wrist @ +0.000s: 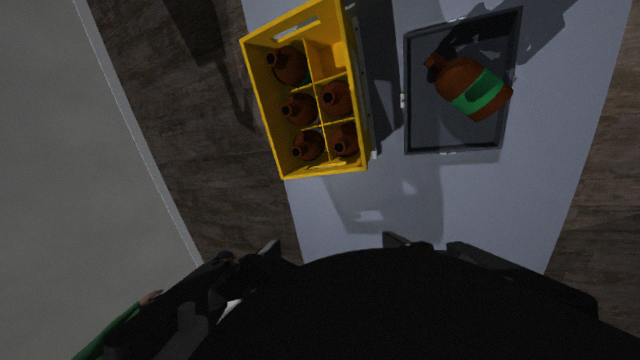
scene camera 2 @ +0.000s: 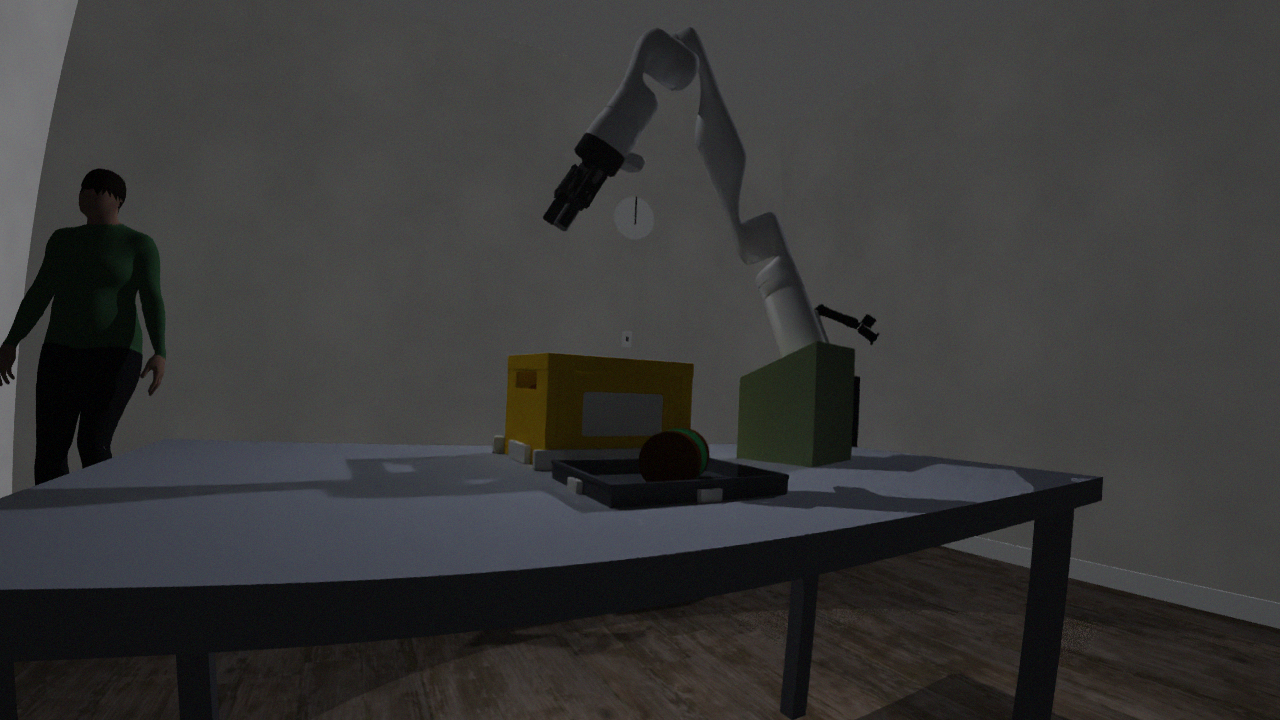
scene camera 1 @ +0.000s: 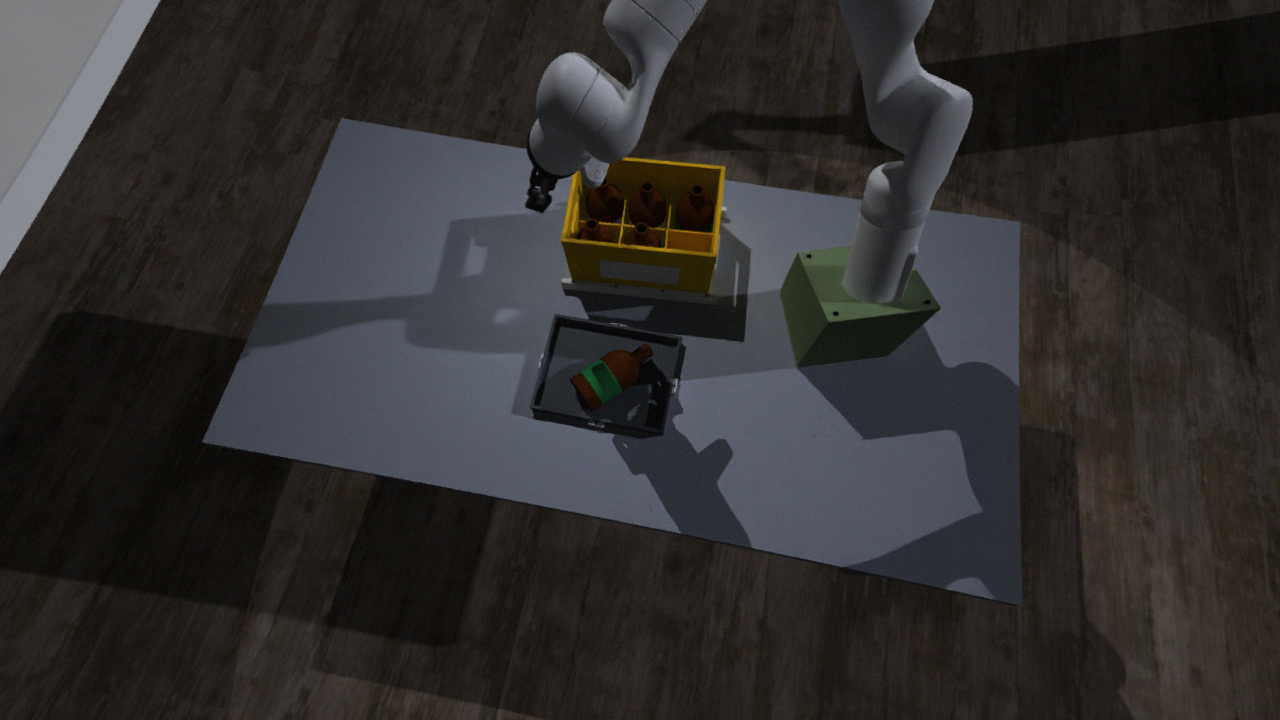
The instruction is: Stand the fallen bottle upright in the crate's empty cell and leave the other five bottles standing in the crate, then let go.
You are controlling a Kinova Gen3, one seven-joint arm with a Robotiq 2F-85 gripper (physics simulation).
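Note:
The fallen bottle, brown with a green label, lies on its side in the dark tray, its neck toward the upper right in scene camera 1. The yellow crate stands behind the tray. Five brown bottles stand in it, among them one in the middle of the back row. The empty cell is front right in scene camera 1. My gripper is open and empty, high above the table, left of the crate, tilted.
The green block under the arm's base stands right of the crate on the grey table. Low white strips edge the crate's foot. A person in green stands beyond the table at the left of scene camera 2.

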